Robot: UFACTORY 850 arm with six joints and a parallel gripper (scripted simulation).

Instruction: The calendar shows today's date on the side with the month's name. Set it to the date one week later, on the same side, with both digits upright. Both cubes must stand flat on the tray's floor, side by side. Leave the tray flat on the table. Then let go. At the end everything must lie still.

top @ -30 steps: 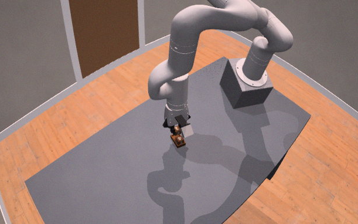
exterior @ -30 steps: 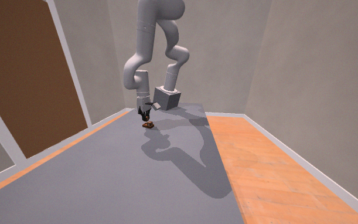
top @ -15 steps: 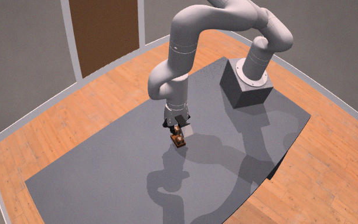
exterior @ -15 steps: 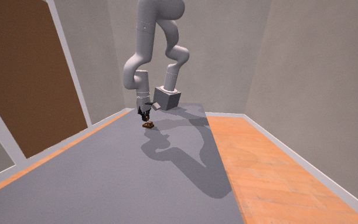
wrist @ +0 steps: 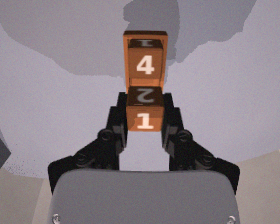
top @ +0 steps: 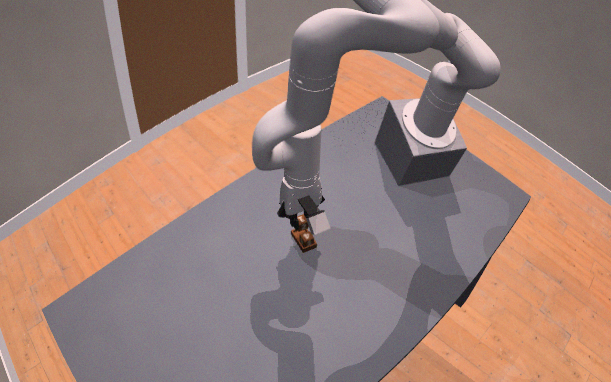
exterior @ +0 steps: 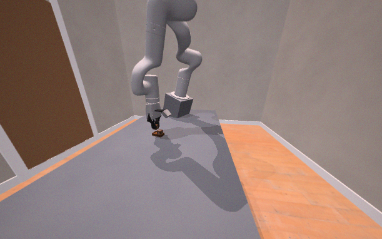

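My hand is 60 mm above the brown wooden calendar tray and 20 mm to the right of it. Round my hand: number cube (10 mm below).
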